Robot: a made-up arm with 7 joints. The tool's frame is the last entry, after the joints. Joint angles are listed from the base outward. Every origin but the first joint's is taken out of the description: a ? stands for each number. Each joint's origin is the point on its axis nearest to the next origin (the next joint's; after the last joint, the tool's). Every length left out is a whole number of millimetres.
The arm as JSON. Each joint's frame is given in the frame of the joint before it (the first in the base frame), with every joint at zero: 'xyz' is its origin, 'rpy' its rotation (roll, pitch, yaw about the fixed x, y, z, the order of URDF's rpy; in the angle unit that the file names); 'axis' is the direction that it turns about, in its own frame. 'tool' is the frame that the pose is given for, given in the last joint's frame.
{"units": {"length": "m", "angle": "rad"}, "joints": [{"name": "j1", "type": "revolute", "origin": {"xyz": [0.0, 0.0, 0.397], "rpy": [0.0, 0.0, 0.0]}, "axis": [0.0, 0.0, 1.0]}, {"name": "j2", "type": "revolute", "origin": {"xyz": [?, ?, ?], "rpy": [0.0, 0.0, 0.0]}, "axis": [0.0, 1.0, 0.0]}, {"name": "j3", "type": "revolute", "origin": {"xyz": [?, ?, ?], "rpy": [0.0, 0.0, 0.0]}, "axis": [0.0, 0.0, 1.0]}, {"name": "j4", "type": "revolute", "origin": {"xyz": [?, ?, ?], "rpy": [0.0, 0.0, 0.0]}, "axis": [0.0, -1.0, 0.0]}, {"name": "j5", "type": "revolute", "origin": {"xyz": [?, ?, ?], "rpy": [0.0, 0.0, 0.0]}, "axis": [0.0, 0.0, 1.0]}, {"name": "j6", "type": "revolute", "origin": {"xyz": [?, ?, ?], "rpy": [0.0, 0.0, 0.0]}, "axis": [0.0, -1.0, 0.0]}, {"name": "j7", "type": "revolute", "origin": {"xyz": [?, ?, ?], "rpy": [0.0, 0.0, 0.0]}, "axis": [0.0, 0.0, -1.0]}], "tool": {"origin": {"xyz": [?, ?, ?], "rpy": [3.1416, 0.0, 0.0]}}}
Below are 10 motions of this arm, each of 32 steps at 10 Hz.
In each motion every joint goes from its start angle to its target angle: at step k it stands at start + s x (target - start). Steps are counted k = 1, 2, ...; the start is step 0. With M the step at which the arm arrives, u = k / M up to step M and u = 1 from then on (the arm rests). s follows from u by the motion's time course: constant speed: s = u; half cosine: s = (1 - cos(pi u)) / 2; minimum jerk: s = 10 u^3 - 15 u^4 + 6 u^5.
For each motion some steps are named. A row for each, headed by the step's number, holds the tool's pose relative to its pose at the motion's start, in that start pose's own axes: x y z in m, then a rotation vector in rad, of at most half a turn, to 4 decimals.
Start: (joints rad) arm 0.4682 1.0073 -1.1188 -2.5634 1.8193 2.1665 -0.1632
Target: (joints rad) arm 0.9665 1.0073 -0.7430 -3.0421 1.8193 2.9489 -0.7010
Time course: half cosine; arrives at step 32
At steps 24, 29, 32:
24: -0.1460 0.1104 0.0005 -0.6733 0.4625 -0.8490
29: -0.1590 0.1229 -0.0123 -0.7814 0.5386 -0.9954
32: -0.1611 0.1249 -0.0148 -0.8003 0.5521 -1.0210

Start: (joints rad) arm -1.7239 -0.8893 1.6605 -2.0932 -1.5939 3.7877 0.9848
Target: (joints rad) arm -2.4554 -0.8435 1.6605 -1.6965 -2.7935 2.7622 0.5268
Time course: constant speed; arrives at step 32
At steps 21, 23, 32:
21: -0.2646 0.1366 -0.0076 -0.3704 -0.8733 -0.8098
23: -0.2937 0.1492 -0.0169 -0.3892 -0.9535 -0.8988
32: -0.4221 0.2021 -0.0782 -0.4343 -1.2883 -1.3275

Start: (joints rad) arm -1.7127 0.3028 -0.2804 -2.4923 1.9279 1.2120 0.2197
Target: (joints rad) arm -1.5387 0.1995 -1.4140 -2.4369 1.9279 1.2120 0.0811
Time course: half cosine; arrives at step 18
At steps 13, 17, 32:
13: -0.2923 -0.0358 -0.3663 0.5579 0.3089 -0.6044
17: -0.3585 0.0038 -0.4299 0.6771 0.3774 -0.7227
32: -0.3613 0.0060 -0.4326 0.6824 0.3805 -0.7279

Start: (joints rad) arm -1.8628 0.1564 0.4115 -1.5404 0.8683 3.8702 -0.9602
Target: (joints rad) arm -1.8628 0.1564 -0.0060 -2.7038 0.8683 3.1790 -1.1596
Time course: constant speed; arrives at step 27
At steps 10, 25, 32:
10: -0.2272 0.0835 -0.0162 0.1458 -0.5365 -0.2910
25: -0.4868 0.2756 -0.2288 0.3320 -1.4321 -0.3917
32: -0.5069 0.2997 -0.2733 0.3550 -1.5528 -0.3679

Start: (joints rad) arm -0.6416 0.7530 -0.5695 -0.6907 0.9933 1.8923 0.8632
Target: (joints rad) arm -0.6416 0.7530 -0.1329 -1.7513 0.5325 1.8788 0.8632
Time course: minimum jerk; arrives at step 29
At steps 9, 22, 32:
9: 0.0475 0.0641 0.0992 -0.1595 -0.0531 0.1067
22: -0.0125 0.4509 0.4567 -0.9399 -0.3636 0.3142
32: -0.0463 0.5093 0.4837 -1.0502 -0.4124 0.3124

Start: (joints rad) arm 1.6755 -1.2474 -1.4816 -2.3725 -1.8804 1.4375 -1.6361
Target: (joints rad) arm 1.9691 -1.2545 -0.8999 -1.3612 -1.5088 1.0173 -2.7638
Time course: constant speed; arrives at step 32
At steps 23, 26, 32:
23: -0.3524 -0.2125 -0.1960 -0.1897 0.2022 -0.2680
26: -0.3824 -0.2574 -0.2139 -0.2651 0.2335 -0.3228
32: -0.4308 -0.3515 -0.2346 -0.4484 0.2809 -0.4492

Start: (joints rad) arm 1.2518 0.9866 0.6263 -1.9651 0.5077 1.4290 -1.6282
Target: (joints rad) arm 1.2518 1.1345 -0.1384 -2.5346 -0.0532 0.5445 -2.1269
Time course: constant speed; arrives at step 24
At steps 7, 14, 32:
7: -0.2050 -0.0077 0.0697 0.3558 0.0757 0.1146
14: -0.3754 -0.0733 0.1698 0.7158 0.2902 0.1931
32: -0.5177 -0.2338 0.3353 1.1631 0.7996 0.2318

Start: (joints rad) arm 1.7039 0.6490 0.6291 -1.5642 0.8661 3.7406 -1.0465
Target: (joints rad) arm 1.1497 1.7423 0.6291 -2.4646 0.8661 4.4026 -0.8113
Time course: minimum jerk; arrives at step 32
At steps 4, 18, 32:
4: -0.0179 0.0046 0.0032 -0.0137 -0.0245 0.0023
18: -0.5354 0.0500 -0.2038 -0.3773 -0.9030 0.0997
32: -0.5651 -0.0614 -0.4656 -0.3787 -1.4007 0.1966

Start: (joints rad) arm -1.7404 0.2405 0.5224 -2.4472 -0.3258 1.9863 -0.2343
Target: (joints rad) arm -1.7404 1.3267 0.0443 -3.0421 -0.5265 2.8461 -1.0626
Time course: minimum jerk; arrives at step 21
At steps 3, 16, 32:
3: 0.0016 -0.0015 0.0211 0.0192 -0.0087 -0.0271
16: -0.3044 -0.3743 0.5286 0.9325 -0.0458 -0.9050
32: -0.3626 -0.4185 0.5269 1.0405 -0.0153 -0.9603

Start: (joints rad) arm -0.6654 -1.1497 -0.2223 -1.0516 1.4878 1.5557 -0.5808
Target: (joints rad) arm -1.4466 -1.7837 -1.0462 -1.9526 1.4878 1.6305 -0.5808
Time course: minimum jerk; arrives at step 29
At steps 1, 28, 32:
1: 0.0000 0.0000 -0.0001 -0.0005 0.0000 0.0001
28: -0.2206 -0.4062 -0.3190 -0.7501 0.5390 -0.0815
32: -0.2208 -0.4063 -0.3191 -0.7501 0.5393 -0.0817

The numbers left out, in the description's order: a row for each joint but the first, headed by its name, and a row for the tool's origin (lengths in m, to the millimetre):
j2: 0.0 0.0 0.0
j3: 0.0 0.0 0.245
j4: 0.107 0.0 0.0
j5: -0.117 0.0 0.545
j6: 0.0 0.0 0.0
j7: 0.097 0.0 0.0
tool: 0.0 0.0 0.0

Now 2 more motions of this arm.
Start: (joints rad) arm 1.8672 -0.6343 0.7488 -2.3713 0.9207 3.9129 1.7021
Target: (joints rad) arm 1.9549 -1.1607 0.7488 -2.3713 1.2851 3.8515 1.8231
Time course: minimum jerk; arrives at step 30
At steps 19, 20, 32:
19: -0.1080 -0.1094 -0.0842 0.2064 -0.1410 0.2865
20: -0.1145 -0.1164 -0.0921 0.2182 -0.1535 0.3087
32: -0.1390 -0.1437 -0.1264 0.2621 -0.2077 0.4008

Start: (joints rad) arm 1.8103 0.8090 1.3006 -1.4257 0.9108 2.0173 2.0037
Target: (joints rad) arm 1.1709 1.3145 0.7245 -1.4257 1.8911 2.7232 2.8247
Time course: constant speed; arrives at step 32
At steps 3, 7, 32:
3: 0.0357 -0.0372 -0.0918 0.1004 -0.1684 0.1708
7: 0.0978 -0.0715 -0.2105 0.2149 -0.4066 0.3966
32: 0.6890 0.0320 -0.6340 0.2191 -2.2266 1.5910

